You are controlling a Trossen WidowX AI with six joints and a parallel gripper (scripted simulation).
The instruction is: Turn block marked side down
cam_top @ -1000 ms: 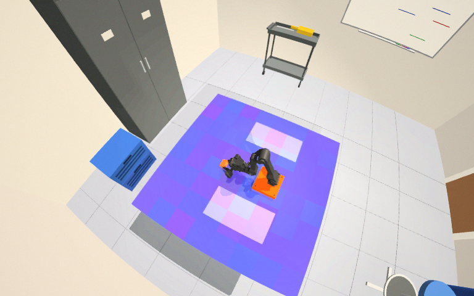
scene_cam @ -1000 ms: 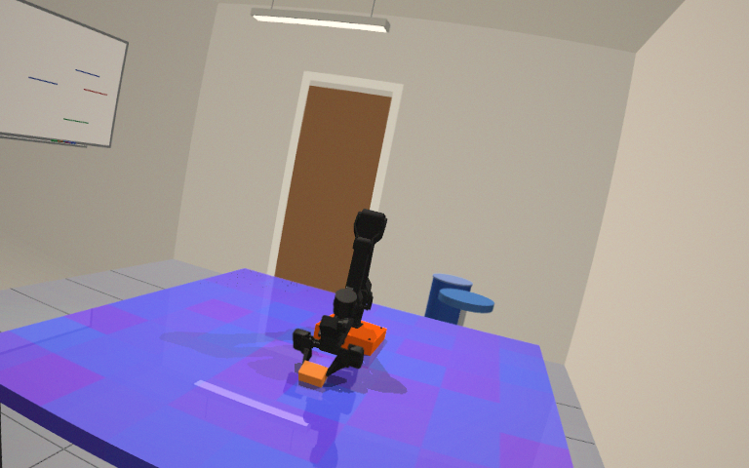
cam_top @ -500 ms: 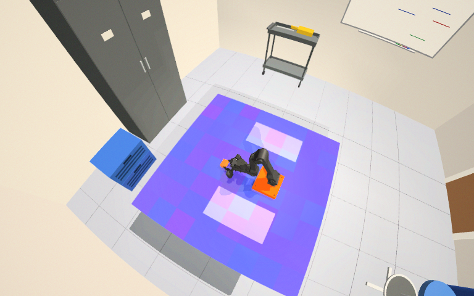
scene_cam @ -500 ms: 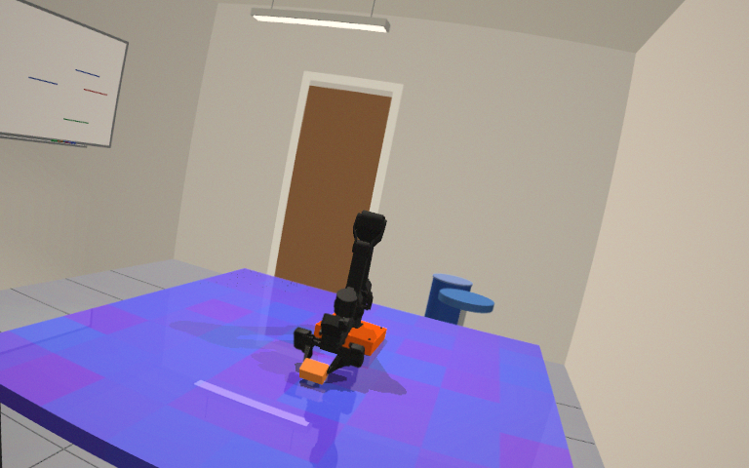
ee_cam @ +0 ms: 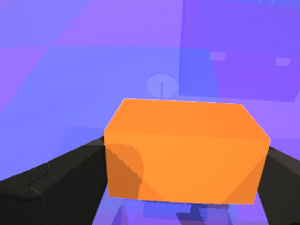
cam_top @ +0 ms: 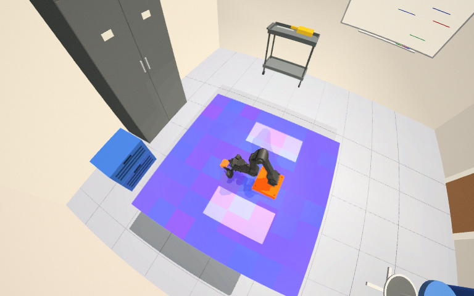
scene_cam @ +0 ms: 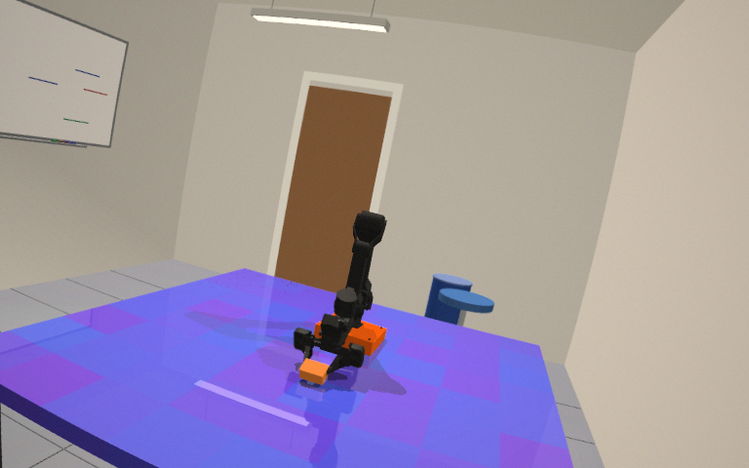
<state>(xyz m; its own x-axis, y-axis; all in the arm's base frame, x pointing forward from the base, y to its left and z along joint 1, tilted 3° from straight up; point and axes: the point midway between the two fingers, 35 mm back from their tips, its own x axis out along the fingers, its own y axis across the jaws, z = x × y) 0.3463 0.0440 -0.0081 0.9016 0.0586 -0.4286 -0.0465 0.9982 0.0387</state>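
The block lies 1 cm below my gripper tip.
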